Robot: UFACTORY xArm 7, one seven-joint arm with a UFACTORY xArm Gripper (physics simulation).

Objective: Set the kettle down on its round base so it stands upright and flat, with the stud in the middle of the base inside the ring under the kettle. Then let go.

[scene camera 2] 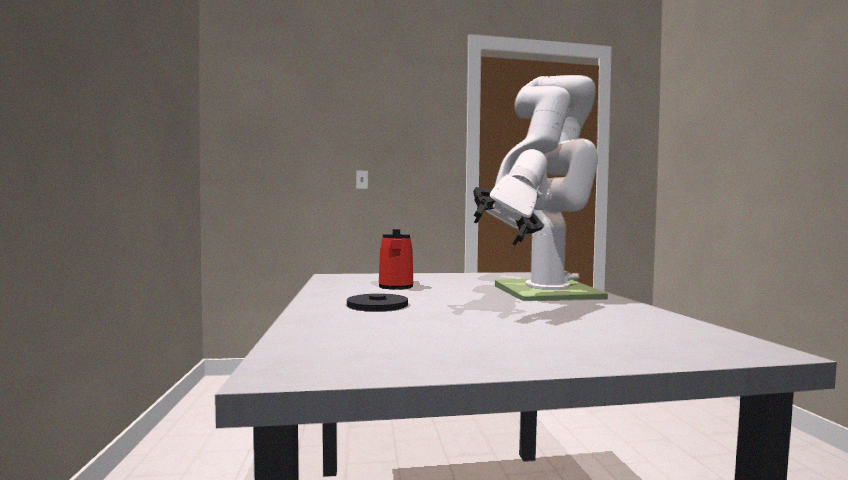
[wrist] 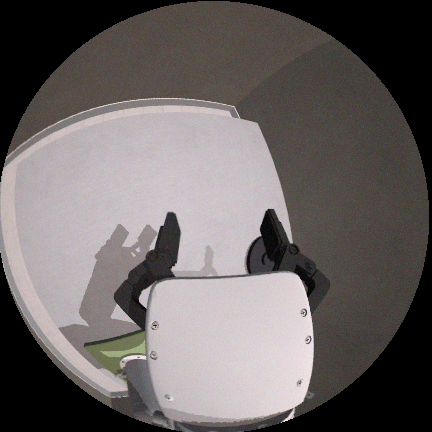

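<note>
A red kettle (scene camera 2: 395,262) with a black lid, knob and black bottom rim stands upright on the table, behind the round base. The black round base (scene camera 2: 364,303) (wrist: 254,257) lies flat on the table, with a low stud in its middle; in the wrist view one finger partly covers it. The ring under the kettle is hidden. The kettle does not show in the wrist view. My gripper (scene camera 2: 496,233) (wrist: 220,220) is open and empty, fingers wide apart, high above the table, to the right of the kettle and base in the scene view.
The white table (scene camera 2: 476,350) (wrist: 150,165) carries the green mounting plate (scene camera 2: 595,293) (wrist: 107,351) under the arm's foot, to the right of the kettle. The arm casts shadows on the table top. A wall and a door stand behind the table.
</note>
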